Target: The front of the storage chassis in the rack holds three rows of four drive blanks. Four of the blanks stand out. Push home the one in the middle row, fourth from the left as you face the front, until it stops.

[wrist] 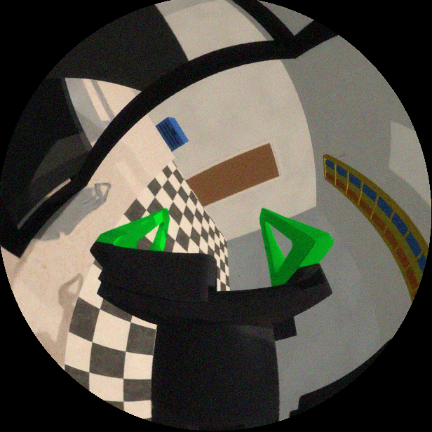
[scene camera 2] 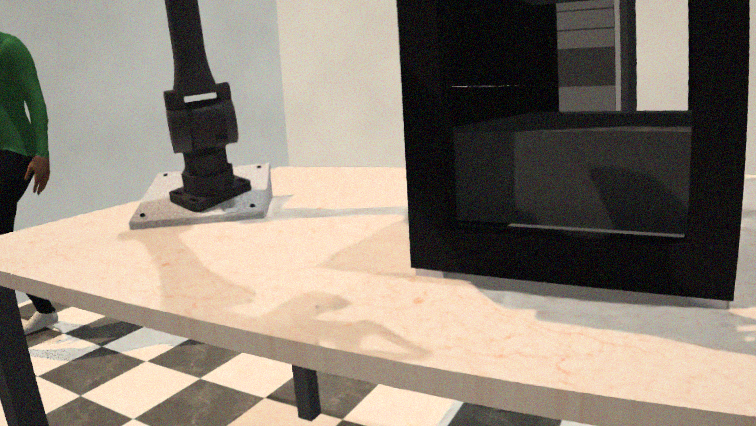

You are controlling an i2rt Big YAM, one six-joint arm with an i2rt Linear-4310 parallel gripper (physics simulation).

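Pixels of known places: arm's base, link origin: (scene camera 2: 211,194).
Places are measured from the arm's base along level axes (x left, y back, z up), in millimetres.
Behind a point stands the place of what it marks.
Note:
The black rack (scene camera 2: 425,211) {x -105, y -505, z 34 mm} (wrist: 240,52) stands on the table at the right in the scene view, and its dark bars curve across the upper left of the wrist view. A dark box-like part (scene camera 2: 560,174) {x -53, y -621, z 67 mm} shows through its lower opening. The front with the drive blanks does not show in either view, so I cannot tell how far any blank stands out. My gripper (wrist: 214,213) is open, its two green fingers wide apart with nothing between them. It points past the rack's frame toward the floor and walls. The gripper does not show in the scene view.
The arm (scene camera 2: 190,47) {x -55, y -67, z 240 mm} rises from a pale base plate (scene camera 2: 153,211) {x -98, y 29, z -12 mm} on the table (scene camera 2: 317,254) {x -97, y -346, z -33 mm} (wrist: 45,260), left of the rack. A person in green (scene camera 2: 15,95) stands behind. A blue box (wrist: 172,134), a brown panel (wrist: 235,172) and a yellow-framed rack (wrist: 325,167) are farther off.

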